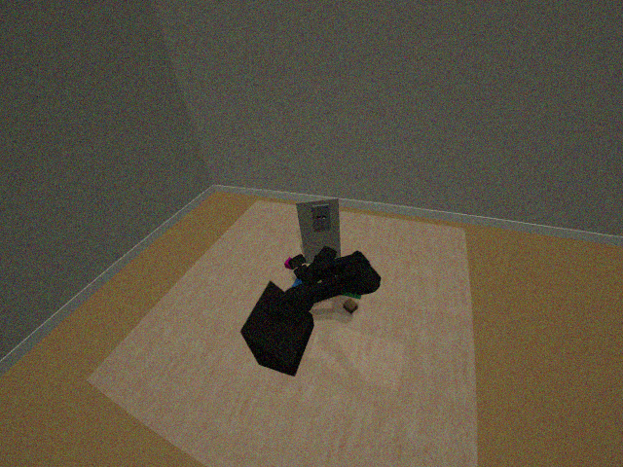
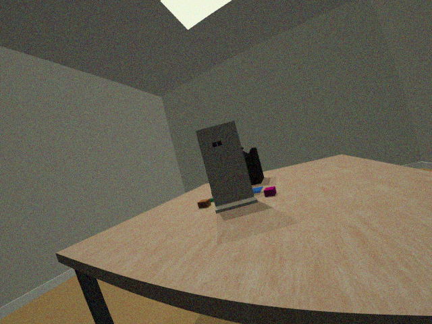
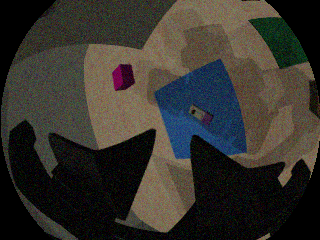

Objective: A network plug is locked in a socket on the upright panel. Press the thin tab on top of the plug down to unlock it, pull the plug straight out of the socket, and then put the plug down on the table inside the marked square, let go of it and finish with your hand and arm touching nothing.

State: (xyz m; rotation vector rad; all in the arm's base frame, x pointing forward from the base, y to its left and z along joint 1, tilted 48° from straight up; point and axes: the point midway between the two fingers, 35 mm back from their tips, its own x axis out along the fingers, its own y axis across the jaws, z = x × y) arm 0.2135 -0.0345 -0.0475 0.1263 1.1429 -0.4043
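Now: the network plug 6 cm below my gripper tip and 1 cm ahead of it. Also, from my gripper tip: blue marked square (6 cm below); grey upright panel (20 cm ahead, 10 cm above, 1 cm to the right).
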